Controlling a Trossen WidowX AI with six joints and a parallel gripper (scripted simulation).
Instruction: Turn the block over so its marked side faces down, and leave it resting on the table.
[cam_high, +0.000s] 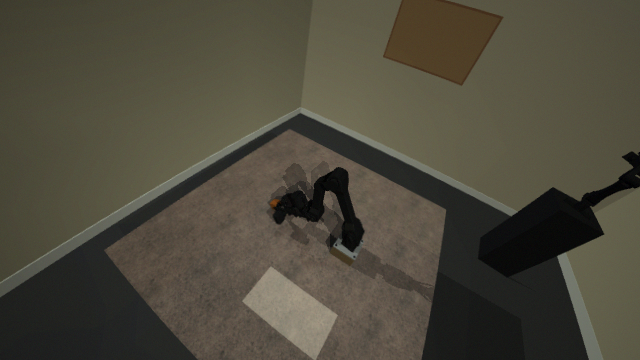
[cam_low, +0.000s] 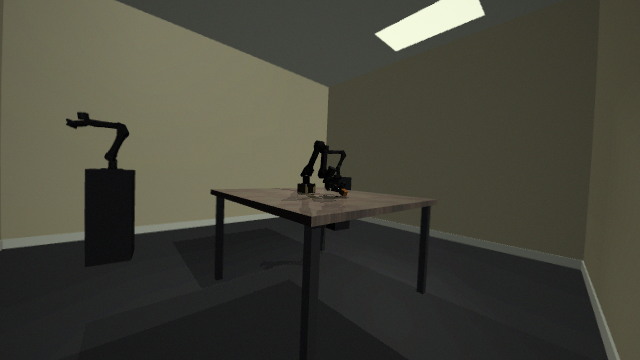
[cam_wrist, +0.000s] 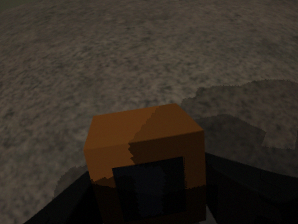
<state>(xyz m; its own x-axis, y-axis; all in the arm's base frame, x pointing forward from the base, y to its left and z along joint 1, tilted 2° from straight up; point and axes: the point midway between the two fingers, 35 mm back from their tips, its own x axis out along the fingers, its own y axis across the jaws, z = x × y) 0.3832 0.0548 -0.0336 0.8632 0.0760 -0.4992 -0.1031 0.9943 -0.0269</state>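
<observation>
My gripper tip is now right at the orange block.
</observation>
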